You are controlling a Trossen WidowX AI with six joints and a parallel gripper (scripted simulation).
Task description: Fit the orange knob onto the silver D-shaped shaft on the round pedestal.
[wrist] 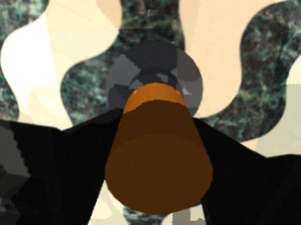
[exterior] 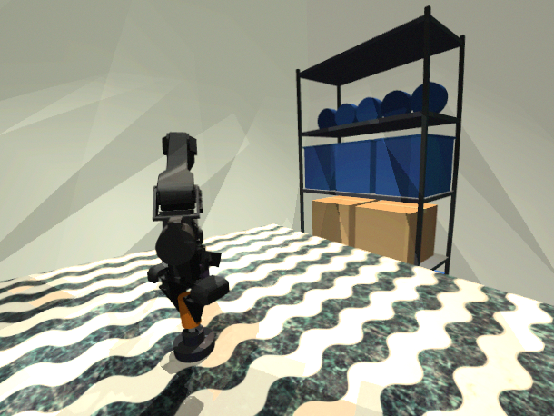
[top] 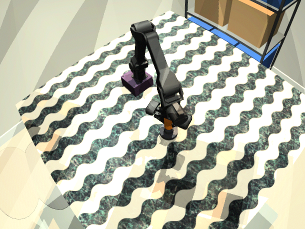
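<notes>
The orange knob lies 3 cm above my gripper tip. From my gripper tip the other things lie so: round grey pedestal 4 cm below.
</notes>
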